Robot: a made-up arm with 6 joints.
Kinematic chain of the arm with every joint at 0, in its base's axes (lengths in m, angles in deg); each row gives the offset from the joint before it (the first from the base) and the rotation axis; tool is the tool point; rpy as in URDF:
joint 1: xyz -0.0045 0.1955 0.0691 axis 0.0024 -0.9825 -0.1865
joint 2: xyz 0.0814 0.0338 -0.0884 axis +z
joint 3: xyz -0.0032 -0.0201 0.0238 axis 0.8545 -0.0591 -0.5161
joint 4: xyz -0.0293 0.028 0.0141 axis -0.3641 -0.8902 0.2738
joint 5: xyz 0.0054 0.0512 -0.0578 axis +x
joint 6: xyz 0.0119 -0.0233 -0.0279 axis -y
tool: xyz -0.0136 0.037 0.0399 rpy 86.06 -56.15 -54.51
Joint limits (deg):
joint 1: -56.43..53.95
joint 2: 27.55..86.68
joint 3: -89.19..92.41
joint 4: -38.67..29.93
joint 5: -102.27..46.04
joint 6: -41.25..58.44
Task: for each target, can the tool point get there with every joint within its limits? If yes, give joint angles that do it. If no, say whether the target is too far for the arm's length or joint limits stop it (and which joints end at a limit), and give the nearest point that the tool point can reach.
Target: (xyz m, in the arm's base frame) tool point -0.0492 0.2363 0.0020
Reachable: yes | joints -24.04 63.10 14.72 -7.90 -1.96 23.29
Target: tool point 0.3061 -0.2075 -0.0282
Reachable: no: too far | nearest point 0.1650 0.0862 0.0370 | short by 0.332 m
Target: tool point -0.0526 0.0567 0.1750
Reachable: no: joint limits stop it (at a limit: joint 1, joint 2, joint 4, joint 6) | nearest point -0.0581 0.1742 0.0637 | short by 0.162 m
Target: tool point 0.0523 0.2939 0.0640
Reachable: yes | joints 12.01 55.32 69.00 18.62 -40.61 11.41
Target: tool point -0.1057 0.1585 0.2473
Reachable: no: joint limits stop it (at a limit: joint 1, joint 2, joint 3, joint 4, joint 5, joint 6) | nearest point -0.0104 0.2347 0.1620 | short by 0.149 m
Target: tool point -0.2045 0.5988 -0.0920
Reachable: no: too far | nearest point -0.0638 0.3106 -0.0228 | short by 0.328 m
